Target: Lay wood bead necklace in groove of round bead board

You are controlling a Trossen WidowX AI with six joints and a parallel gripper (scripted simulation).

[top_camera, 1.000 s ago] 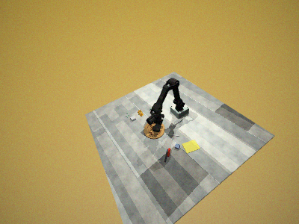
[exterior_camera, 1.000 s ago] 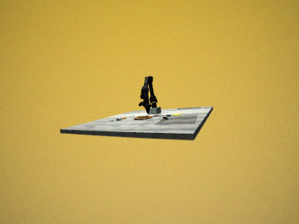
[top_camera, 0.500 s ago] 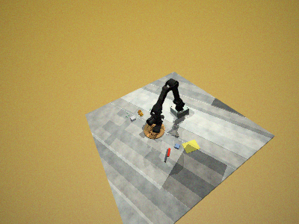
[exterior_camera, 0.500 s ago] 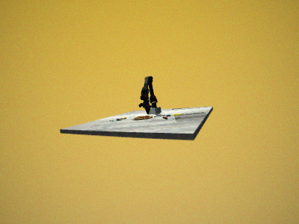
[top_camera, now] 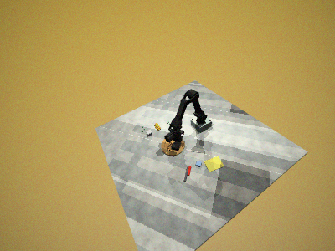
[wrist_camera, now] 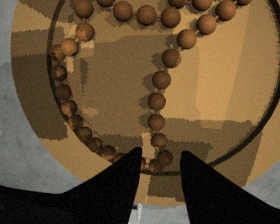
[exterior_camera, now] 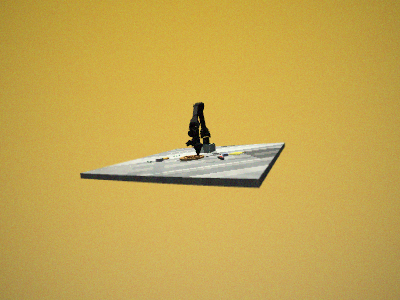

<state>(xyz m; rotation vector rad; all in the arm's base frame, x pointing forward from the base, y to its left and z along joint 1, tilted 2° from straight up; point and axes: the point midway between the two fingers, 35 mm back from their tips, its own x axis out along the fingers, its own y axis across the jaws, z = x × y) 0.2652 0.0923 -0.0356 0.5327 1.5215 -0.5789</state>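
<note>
Now: the round bead board 40 mm ahead of my gripper tip, 30 mm to the right of it and 10 mm below it. From my gripper tip the other things lie so: thin grey stick (80 mm behind, 90 mm to the left, 10 mm below); red-handled tool (40 mm ahead, 240 mm to the left, 10 mm below); small blue block (60 mm behind, 220 mm to the left, 10 mm below).
</note>
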